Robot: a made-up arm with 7 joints.
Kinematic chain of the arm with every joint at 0, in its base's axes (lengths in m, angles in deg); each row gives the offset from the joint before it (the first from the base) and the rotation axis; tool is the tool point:
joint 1: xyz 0 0 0.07 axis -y
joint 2: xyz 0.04 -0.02 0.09 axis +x
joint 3: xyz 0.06 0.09 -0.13 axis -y
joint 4: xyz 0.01 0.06 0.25 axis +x
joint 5: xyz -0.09 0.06 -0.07 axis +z
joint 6: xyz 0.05 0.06 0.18 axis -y
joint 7: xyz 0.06 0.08 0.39 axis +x
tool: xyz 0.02 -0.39 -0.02
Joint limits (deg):
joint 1: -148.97..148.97
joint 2: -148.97..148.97
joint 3: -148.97..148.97
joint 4: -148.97..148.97
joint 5: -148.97..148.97
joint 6: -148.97..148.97
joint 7: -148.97..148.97
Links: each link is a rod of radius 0.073 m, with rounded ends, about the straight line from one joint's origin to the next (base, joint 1, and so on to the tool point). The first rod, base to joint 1, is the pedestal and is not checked.
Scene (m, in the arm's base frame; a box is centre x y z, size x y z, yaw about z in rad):
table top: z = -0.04
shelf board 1: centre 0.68 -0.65 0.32 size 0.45 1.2 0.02 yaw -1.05
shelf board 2: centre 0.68 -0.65 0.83 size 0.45 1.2 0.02 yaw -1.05
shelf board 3: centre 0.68 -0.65 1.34 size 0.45 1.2 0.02 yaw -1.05
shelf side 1: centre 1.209 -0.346 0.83 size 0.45 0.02 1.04 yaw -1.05
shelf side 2: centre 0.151 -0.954 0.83 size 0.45 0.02 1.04 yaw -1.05
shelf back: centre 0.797 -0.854 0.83 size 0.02 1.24 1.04 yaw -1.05
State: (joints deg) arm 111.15 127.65 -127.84 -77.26 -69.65 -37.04 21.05
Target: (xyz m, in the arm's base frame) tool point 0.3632 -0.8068 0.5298
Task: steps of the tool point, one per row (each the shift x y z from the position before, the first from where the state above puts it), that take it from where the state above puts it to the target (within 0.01 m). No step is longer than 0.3 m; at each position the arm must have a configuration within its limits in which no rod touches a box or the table.
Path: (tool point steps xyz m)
1: 0.1404 -0.1049 0.1847
2: 0.1963 -0.1064 0.1243
3: 0.2279 -0.1033 0.0470
4: 0.2021 -0.0924 -0.1304
5: 0.1251 -0.0446 -0.1793
6: 0.0801 -0.0987 0.0006
7: 0.0629 -0.0986 -0.0017
8: 0.0453 -0.0950 -0.0011
9: 0.0291 -0.0869 0.0022

